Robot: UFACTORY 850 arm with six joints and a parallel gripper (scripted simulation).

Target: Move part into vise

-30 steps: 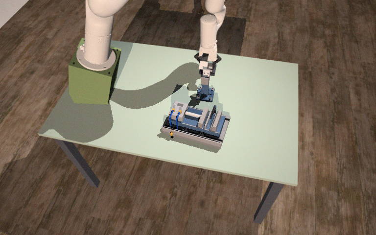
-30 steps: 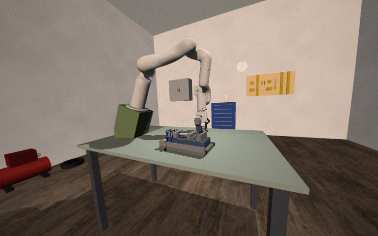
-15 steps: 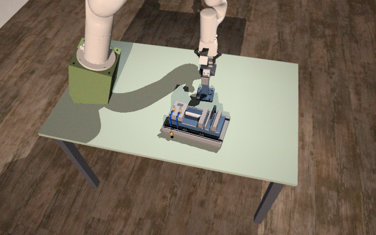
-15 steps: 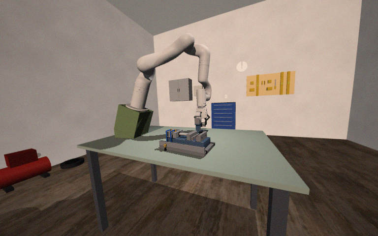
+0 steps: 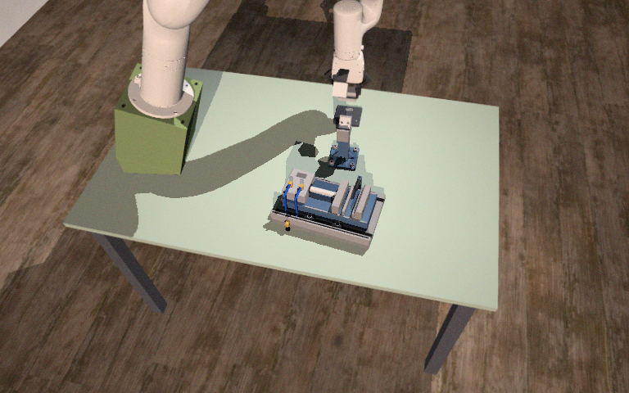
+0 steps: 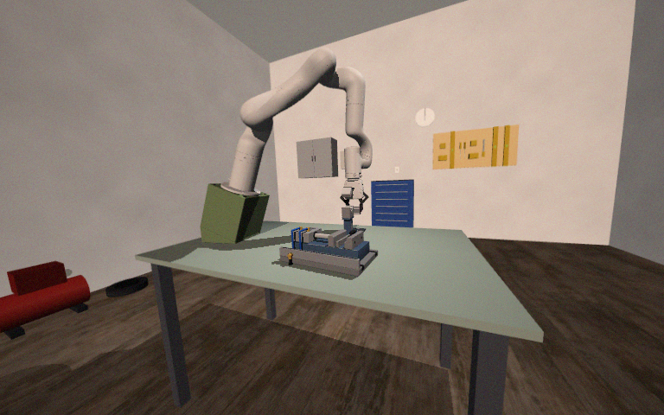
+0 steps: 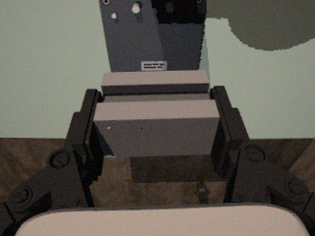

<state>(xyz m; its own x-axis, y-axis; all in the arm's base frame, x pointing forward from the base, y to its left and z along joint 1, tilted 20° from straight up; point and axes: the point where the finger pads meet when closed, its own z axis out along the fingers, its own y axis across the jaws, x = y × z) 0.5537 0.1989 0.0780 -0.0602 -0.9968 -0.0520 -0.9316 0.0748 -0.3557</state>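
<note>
My hand is 10 mm to the right of the dark infeed plate and 120 mm above it. Round my hand: part (10 mm to the right, 10 mm below); then blue post (180 mm to the right, 70 mm below); then work stop (60 mm ahead, 360 mm to the right, 40 mm below).
</note>
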